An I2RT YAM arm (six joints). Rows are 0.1 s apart.
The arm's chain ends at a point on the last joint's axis. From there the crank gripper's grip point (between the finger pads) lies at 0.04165 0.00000 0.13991 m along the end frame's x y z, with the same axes.
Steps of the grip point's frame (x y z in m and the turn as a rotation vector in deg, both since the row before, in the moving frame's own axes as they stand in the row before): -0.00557 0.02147 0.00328 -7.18 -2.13 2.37; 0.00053 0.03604 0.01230 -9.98 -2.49 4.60; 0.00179 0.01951 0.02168 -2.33 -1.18 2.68; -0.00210 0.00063 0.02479 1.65 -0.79 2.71; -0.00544 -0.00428 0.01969 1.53 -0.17 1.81; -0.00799 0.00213 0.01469 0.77 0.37 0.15; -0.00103 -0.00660 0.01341 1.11 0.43 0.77; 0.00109 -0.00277 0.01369 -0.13 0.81 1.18; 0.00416 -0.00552 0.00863 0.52 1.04 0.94; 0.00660 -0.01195 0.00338 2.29 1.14 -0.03
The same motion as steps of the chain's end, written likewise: 0.00004 0.00229 0.00304 -7.18 -2.13 2.37; 0.00772 0.00859 0.01304 -9.98 -2.49 4.60; 0.00486 0.01193 0.02101 -2.33 -1.18 2.68; -0.00022 0.00274 0.02426 1.65 -0.79 2.71; -0.00506 -0.00185 0.01960 1.53 -0.17 1.81; -0.00889 0.00390 0.01497 0.77 0.37 0.15; -0.00209 -0.00446 0.01375 1.11 0.43 0.77; -0.00087 -0.00396 0.01429 -0.13 0.81 1.18; 0.00162 -0.00496 0.00941 0.52 1.04 0.94; 0.00383 -0.00635 0.00435 2.29 1.14 -0.03
